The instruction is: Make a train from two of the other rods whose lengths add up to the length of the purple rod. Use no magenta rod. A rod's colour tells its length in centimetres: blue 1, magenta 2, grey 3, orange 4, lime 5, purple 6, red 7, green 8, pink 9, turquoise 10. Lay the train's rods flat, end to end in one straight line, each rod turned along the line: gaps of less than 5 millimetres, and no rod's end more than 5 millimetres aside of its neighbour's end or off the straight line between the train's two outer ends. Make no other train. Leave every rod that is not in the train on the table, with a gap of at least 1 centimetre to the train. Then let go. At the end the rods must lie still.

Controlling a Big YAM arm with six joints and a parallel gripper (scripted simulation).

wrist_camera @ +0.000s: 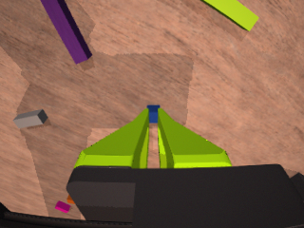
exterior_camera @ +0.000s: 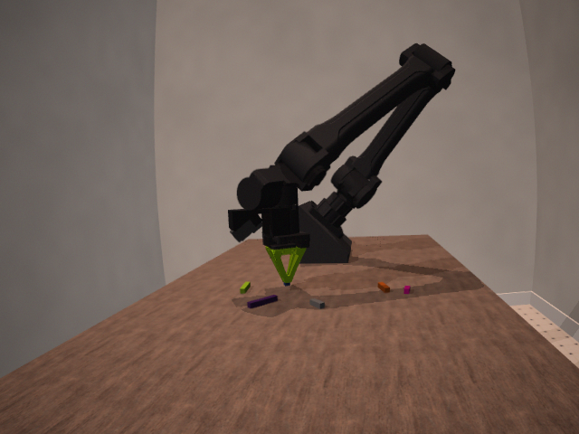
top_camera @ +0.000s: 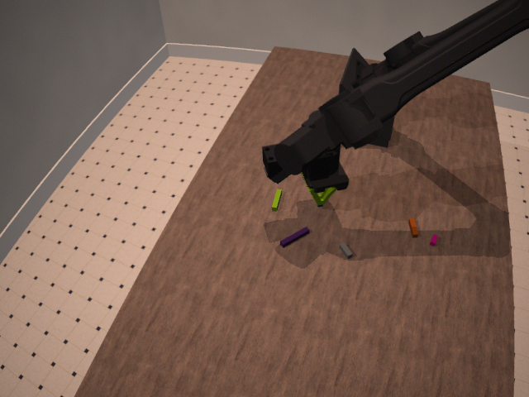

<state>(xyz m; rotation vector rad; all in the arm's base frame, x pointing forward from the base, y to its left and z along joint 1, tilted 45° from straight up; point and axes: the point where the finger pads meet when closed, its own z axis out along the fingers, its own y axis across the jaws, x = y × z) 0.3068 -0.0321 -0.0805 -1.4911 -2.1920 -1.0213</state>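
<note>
My hand is 1 cm above the blue rod. Also, from my hand: grey rod 10 cm ahead, 6 cm to the left, 2 cm below; then purple rod 8 cm ahead, 4 cm to the right, 2 cm below; then lime rod 1 cm behind, 9 cm to the right, 2 cm below.
</note>
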